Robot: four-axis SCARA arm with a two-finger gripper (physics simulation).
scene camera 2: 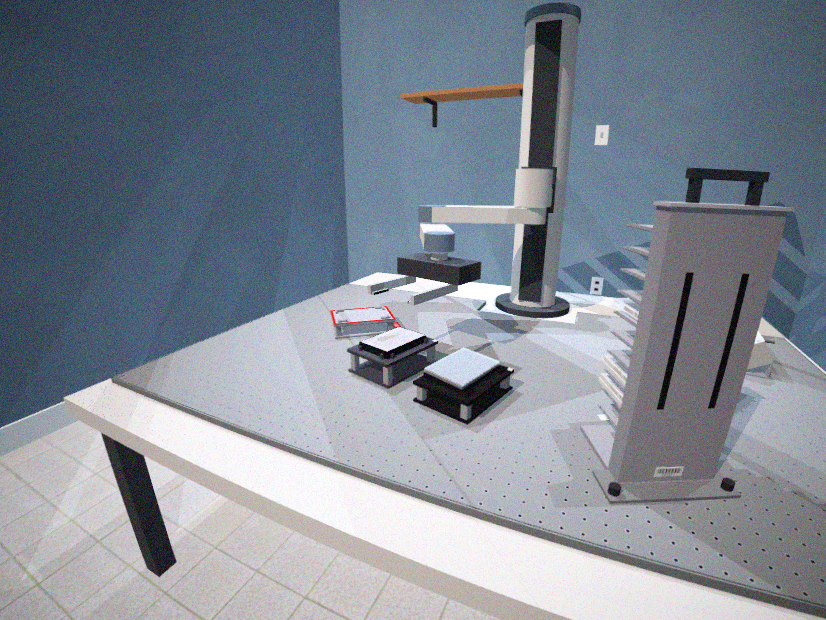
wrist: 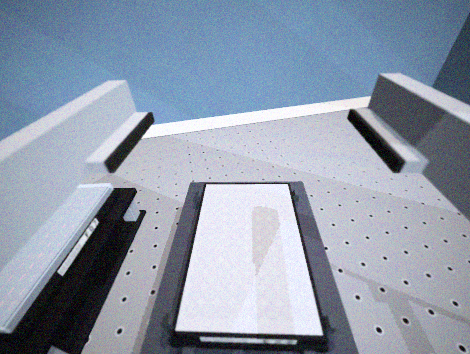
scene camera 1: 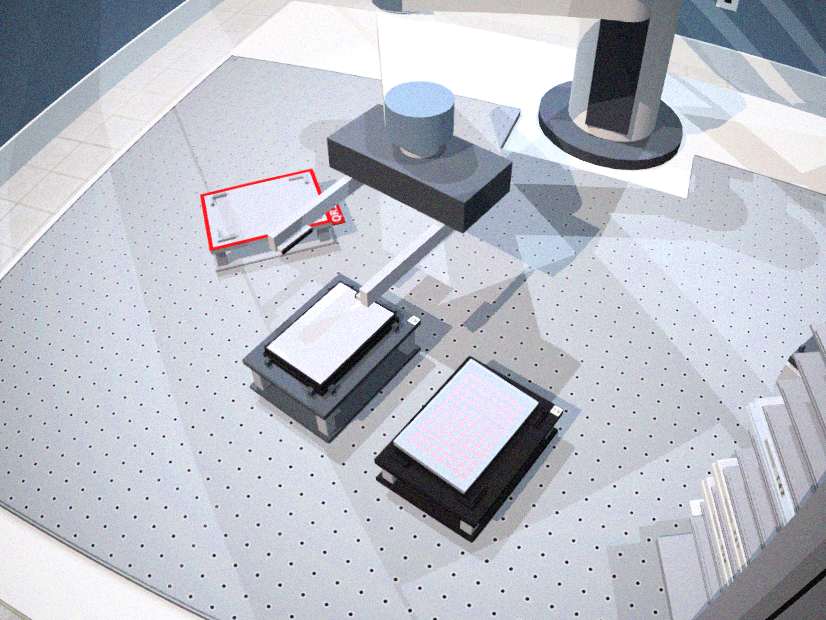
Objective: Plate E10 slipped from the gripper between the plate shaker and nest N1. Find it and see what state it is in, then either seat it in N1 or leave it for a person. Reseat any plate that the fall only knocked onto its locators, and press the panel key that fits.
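Places are measured from the arm's base along level axes (x right, y ahead, z up), in millimetres.
Pixels of known places: gripper, fingertip midpoint: (scene camera 2: pixel 389 294) (wrist: pixel 248 98) (scene camera 1: pixel 315 269); arm's base, origin of the base link: (scene camera 2: pixel 531 306) (scene camera 1: pixel 610 125).
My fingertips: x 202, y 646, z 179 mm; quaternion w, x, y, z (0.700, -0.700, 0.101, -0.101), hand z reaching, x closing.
Note:
For each thing: its top centre in the pictures, then the offset to it from my fingertips. Level surfaces: height alone.
- Plate E10, middle of its top: (wrist: pixel 247 237) (scene camera 1: pixel 330 330) (scene camera 2: pixel 393 338) dy -8, dx -3, dz -99 mm
- dark grey nest, middle of its top: (wrist: pixel 246 240) (scene camera 1: pixel 330 333) (scene camera 2: pixel 393 340) dy -8, dx -3, dz -103 mm
- pale plate with pink wells, middle of its top: (scene camera 1: pixel 468 419) (wrist: pixel 21 234) (scene camera 2: pixel 463 363) dy +43, dx -177, dz -101 mm
- black nest, middle of its top: (scene camera 1: pixel 472 431) (wrist: pixel 27 245) (scene camera 2: pixel 465 372) dy +45, dx -183, dz -118 mm
- perforated table top, its level: dz -166 mm
Plate E10 (scene camera 1: pixel 331 332) (scene camera 2: pixel 393 341) (wrist: pixel 252 260), black with a white top, lies on the dark grey nest (scene camera 1: pixel 293 393) (scene camera 2: pixel 368 361) (wrist: pixel 332 305). It looks level and square between the small corner locators. Its label strip is too small to read in the wrist view. I cannot read the nest's own tag. My gripper (scene camera 1: pixel 319 270) (scene camera 2: pixel 392 294) (wrist: pixel 248 98) is open and empty, raised above and behind the plate. A pale plate with pink wells (scene camera 1: pixel 467 423) (scene camera 2: pixel 462 367) (wrist: pixel 45 255) rests on the black nest (scene camera 1: pixel 513 460) (scene camera 2: pixel 490 393) (wrist: pixel 95 285). The panel does not show.
A red-edged stand (scene camera 1: pixel 207 223) (scene camera 2: pixel 332 319) with partly hidden lettering stands beyond the grey nest, on the left. A tall grey rack (scene camera 1: pixel 787 567) (scene camera 2: pixel 693 427) with shelves stands on the right. The arm's column (scene camera 1: pixel 657 80) (scene camera 2: pixel 567 133) rises at the back of the perforated table top (scene camera 1: pixel 166 480) (scene camera 2: pixel 266 400).

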